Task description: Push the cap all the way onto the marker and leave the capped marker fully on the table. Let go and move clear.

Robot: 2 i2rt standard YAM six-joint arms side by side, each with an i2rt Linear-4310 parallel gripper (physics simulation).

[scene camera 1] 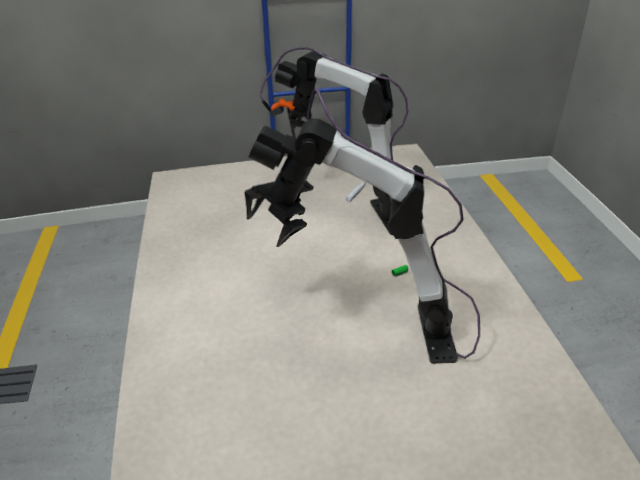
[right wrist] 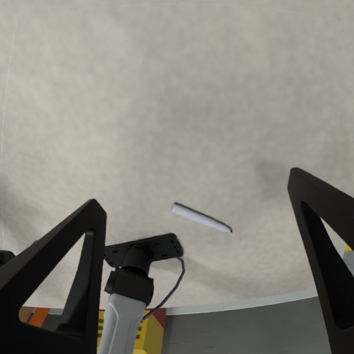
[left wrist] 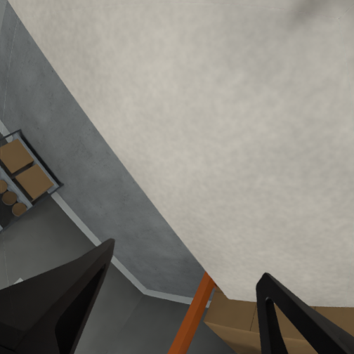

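Where they show: left gripper, fingertip midpoint: (scene camera 1: pixel 263 232); right gripper, fingertip midpoint: (scene camera 1: pixel 293 135); left arm's base, link origin: (scene camera 1: pixel 436 332); right arm's base, link origin: (scene camera 1: pixel 389 216).
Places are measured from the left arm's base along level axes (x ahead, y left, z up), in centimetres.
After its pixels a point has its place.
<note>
The marker (scene camera 1: pixel 355 191) @[x 15.9, y -64.6, z 1.6 cm] (right wrist: pixel 201 218) is pale grey-white with a dark tip and lies on the table near the right arm's base, with no cap on it. The green cap (scene camera 1: pixel 400 270) @[x 6.3, y -22.5, z 1.5 cm] lies apart from it on the table, beside the left arm's lower link; a sliver of the cap (right wrist: pixel 35 243) shows in the right wrist view behind a finger. My left gripper (scene camera 1: pixel 264 230) @[x 42.0, y -5.4, z 29.5 cm] (left wrist: pixel 189 264) is open and empty, raised above the table. My right gripper (right wrist: pixel 187 192) is open and empty, high above the table; its fingers are mostly hidden behind the left arm in the scene view.
The left arm's base plate (scene camera 1: pixel 442 352) @[x 0.1, y 7.4, z 1.0 cm] stands at the right of the table (scene camera 1: pixel 232 387) @[x 50.6, y 15.1, z 0.0 cm]. The right arm's base plate (right wrist: pixel 170 245) is close to the marker. A blue frame (scene camera 1: pixel 348 31) stands at the back wall. Brown boxes (left wrist: pixel 232 313) show beyond the table edge.
</note>
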